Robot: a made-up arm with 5 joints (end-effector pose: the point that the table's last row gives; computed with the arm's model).
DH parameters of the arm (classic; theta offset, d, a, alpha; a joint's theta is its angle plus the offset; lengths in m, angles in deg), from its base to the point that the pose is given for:
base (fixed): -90 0.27 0.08 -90
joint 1: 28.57 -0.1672 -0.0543 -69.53
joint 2: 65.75 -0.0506 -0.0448 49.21
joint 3: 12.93 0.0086 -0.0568 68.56
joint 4: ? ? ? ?
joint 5: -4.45 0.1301 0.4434 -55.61
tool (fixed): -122.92 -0.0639 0 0
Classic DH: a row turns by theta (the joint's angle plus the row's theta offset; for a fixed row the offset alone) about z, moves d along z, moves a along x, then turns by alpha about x.
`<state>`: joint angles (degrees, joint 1 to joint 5).
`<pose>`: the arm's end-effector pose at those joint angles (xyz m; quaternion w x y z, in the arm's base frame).
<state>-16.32 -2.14 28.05 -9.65 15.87</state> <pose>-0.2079 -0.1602 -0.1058 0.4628 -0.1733 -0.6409 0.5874</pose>
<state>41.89 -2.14 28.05 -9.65 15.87</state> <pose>-0.2079 0.1971 0.0038 0.4887 0.0737 -0.8457 0.2015</pose>
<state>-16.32 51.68 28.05 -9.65 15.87</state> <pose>-0.3069 0.0593 -0.0959 0.7412 -0.2940 -0.5510 0.2462</pose>
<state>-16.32 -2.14 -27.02 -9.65 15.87</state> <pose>-0.2404 -0.4112 0.0893 0.3618 0.0672 -0.3515 0.8608</pose>
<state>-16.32 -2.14 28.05 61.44 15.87</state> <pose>0.2683 -0.3158 0.1683 0.0075 0.5504 0.6716 -0.4959</pose>
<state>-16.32 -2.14 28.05 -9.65 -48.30</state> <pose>-0.0935 0.2443 0.1140 0.3519 0.0151 -0.9214 0.1644</pose>
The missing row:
joint 4: 56.05 0.1142 0.037 90
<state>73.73 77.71 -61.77 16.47 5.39</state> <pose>-0.4672 0.2277 0.2805 0.3612 0.5358 -0.7610 -0.0570</pose>
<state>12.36 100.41 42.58 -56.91 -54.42</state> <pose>0.1657 -0.1509 0.3319 0.4587 -0.2494 -0.2545 -0.8140</pose>
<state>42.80 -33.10 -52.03 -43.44 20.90</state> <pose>-0.1010 -0.4932 0.1177 0.1499 0.2143 -0.3263 0.9084</pose>
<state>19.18 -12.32 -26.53 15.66 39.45</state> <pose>0.0880 -0.3235 -0.0352 0.0909 -0.0950 -0.5795 0.8043</pose>
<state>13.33 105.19 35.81 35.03 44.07</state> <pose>-0.5327 0.2343 0.0555 0.9446 -0.3142 -0.0206 0.0928</pose>
